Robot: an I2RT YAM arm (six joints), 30 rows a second.
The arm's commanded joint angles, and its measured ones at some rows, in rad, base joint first. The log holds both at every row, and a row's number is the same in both.
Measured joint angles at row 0:
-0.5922 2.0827 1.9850 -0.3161 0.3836 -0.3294
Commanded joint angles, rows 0 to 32:
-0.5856 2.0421 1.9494 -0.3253 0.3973 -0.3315
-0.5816 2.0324 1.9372 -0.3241 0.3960 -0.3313
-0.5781 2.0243 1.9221 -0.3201 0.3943 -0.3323
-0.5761 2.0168 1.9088 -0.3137 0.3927 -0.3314
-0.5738 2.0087 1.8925 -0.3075 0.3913 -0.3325
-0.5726 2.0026 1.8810 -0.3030 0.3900 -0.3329
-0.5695 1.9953 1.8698 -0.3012 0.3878 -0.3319
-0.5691 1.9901 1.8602 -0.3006 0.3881 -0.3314
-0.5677 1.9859 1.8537 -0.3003 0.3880 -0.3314
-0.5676 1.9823 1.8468 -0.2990 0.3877 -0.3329
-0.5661 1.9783 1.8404 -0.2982 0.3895 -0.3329
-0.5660 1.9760 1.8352 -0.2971 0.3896 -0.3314
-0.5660 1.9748 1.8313 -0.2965 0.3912 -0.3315
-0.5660 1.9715 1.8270 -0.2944 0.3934 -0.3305
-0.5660 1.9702 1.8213 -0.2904 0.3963 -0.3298
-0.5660 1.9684 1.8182 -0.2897 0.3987 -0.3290
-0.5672 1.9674 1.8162 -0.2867 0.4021 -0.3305
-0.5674 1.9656 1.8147 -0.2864 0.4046 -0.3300
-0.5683 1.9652 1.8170 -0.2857 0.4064 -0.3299
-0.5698 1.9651 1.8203 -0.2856 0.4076 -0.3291
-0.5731 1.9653 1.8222 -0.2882 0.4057 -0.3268
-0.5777 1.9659 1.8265 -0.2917 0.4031 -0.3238
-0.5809 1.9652 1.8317 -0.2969 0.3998 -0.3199
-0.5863 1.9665 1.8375 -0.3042 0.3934 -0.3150
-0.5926 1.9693 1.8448 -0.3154 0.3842 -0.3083
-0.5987 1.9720 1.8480 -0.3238 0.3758 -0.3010
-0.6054 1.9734 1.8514 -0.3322 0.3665 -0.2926
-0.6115 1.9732 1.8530 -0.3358 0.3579 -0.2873
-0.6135 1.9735 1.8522 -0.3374 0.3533 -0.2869
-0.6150 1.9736 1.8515 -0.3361 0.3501 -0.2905
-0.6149 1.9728 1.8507 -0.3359 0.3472 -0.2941
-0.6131 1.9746 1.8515 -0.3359 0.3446 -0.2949
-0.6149 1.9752 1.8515 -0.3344 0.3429 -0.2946
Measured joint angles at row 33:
-0.6022 2.0010 1.8366 -0.2897 0.3363 -0.3122
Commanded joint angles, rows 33 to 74:
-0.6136 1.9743 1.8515 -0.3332 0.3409 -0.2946
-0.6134 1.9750 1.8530 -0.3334 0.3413 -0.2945
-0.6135 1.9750 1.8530 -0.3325 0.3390 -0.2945
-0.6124 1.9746 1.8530 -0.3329 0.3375 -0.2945
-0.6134 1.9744 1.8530 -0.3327 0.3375 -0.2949
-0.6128 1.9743 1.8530 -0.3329 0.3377 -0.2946
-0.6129 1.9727 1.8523 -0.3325 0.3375 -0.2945
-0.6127 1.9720 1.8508 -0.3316 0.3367 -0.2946
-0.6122 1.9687 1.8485 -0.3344 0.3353 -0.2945
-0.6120 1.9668 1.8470 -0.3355 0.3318 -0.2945
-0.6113 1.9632 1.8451 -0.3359 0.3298 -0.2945
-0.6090 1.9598 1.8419 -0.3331 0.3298 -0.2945
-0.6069 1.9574 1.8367 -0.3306 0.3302 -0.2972
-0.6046 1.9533 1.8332 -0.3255 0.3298 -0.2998
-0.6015 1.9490 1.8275 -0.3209 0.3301 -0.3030
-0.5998 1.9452 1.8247 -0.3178 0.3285 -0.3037
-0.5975 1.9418 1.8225 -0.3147 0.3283 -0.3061
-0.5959 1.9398 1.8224 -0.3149 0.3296 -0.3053
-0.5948 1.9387 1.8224 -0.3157 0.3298 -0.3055
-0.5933 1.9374 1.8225 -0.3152 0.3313 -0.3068
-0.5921 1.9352 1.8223 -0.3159 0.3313 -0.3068
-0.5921 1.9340 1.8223 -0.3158 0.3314 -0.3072
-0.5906 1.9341 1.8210 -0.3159 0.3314 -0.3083
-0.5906 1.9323 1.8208 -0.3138 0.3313 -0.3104
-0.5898 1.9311 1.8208 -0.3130 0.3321 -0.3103
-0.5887 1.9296 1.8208 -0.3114 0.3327 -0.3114
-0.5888 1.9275 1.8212 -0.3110 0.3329 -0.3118
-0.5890 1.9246 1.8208 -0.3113 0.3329 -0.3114
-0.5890 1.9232 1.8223 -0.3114 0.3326 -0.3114
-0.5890 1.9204 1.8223 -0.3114 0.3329 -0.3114
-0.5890 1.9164 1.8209 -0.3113 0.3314 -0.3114
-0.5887 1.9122 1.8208 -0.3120 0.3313 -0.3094
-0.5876 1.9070 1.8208 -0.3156 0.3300 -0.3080
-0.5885 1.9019 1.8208 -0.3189 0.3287 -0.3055
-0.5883 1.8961 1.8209 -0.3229 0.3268 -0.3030
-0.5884 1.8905 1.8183 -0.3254 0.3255 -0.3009
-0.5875 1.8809 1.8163 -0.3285 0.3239 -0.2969
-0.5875 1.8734 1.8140 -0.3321 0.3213 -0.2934
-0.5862 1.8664 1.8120 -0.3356 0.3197 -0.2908
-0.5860 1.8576 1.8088 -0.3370 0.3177 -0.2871
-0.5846 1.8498 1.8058 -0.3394 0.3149 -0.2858
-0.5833 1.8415 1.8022 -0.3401 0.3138 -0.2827
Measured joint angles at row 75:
-0.5896 1.8824 1.8175 -0.3367 0.3298 -0.3046
